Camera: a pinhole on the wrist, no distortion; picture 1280 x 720 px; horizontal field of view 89.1 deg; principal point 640.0 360.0 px. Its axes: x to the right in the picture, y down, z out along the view. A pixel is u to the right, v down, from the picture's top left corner.
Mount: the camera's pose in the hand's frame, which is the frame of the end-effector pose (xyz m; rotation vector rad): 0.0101 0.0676 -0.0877 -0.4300 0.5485 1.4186
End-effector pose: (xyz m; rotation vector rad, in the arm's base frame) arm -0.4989 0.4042 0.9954 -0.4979 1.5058 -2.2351
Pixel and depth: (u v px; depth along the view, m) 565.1 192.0 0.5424
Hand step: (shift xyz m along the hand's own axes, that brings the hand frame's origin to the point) 0.1997 0.3199 0.3793
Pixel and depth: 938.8 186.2 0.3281
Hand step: 0.1399 0.3712 0.0827
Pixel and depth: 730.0 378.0 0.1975
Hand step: 0.0263 0.2060 0.0550
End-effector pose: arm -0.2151 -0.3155 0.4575 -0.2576 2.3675 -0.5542
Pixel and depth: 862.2 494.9 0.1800
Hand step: -0.0049 0.2267 0.0220
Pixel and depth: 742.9 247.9 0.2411
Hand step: 0.0781 0.2350 0.0816
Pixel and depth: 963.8 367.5 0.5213
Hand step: 0.0734 0.5823 0.1774
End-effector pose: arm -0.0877 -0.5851 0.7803 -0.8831 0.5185 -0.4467
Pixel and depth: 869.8 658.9 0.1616
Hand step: -0.0437 0.2165 0.0114
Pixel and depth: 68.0 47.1 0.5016
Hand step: 0.2715 -0.0192 0.5671
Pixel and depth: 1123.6 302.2 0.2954
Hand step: 0.0801 0.4142 0.0182
